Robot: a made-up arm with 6 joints.
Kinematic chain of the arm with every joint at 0, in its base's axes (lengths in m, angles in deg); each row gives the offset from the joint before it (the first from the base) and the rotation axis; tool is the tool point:
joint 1: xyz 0 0 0.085 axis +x
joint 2: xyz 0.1 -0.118 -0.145 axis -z
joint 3: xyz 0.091 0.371 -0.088 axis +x
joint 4: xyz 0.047 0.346 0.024 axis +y
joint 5: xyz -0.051 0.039 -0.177 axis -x
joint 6: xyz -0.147 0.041 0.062 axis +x
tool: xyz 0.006 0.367 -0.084
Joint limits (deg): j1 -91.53..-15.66 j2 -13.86..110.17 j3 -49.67..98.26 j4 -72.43..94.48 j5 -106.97..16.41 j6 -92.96..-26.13
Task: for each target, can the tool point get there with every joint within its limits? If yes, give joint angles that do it. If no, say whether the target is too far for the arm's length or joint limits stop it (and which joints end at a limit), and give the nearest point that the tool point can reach.
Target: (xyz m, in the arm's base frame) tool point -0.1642 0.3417 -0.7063
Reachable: yes | joints -75.57 -3.34 50.05 26.79 -7.39 -41.54
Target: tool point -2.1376 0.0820 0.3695
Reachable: no: too far | nearest point -0.4321 0.3974 0.1642 | short by 1.747 m
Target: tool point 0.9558 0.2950 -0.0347
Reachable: yes | joints -64.81 64.68 52.83 -39.17 -96.36 -75.83
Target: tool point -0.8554 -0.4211 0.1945
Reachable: no: joint limits stop it (at a limit: joint 1, joint 2, joint 3, joint 5) | nearest point -0.3694 -0.5222 -0.1750 | short by 0.619 m
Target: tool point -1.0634 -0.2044 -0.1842
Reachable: no: joint limits stop it (at a limit: joint 1, joint 2, joint 5) | nearest point -0.4672 -0.1994 -0.4267 | short by 0.644 m
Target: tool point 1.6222 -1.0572 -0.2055
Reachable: no: too far | nearest point 1.1487 -0.7738 -0.1276 | short by 0.557 m
